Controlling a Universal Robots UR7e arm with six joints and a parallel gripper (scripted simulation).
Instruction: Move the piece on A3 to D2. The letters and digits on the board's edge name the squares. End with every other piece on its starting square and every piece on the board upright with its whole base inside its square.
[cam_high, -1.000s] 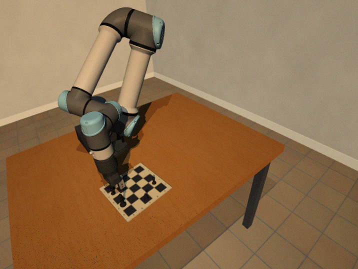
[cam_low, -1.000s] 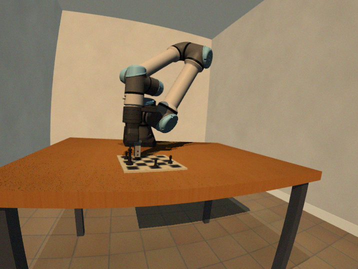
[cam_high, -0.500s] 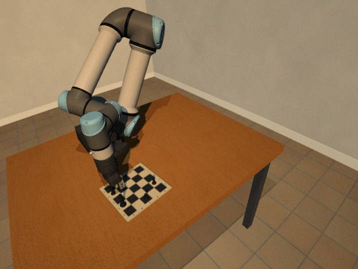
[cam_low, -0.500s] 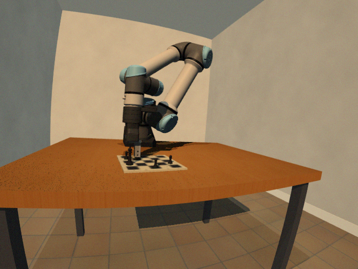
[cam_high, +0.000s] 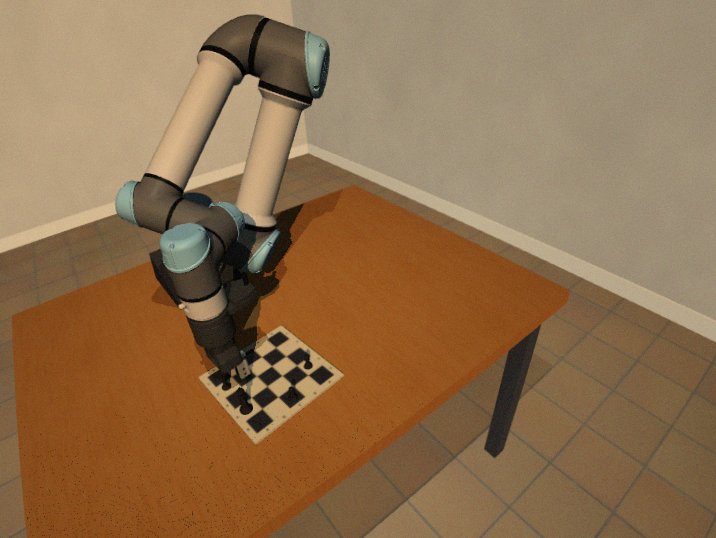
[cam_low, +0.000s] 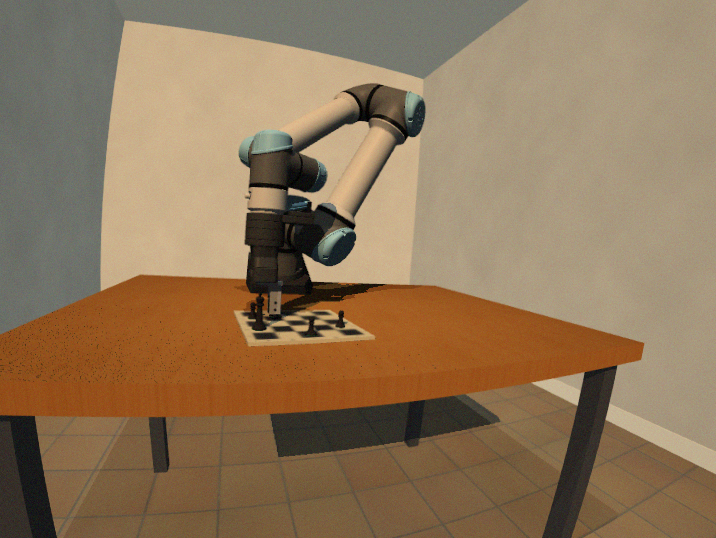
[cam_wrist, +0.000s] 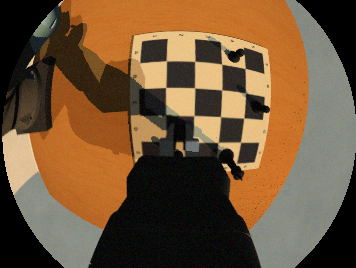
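The chessboard is 4 cm ahead of my hand, 4 cm to the left of it and 3 cm below it. From my hand the other things lie so: tall chess piece 8 cm ahead, 4 cm to the right.
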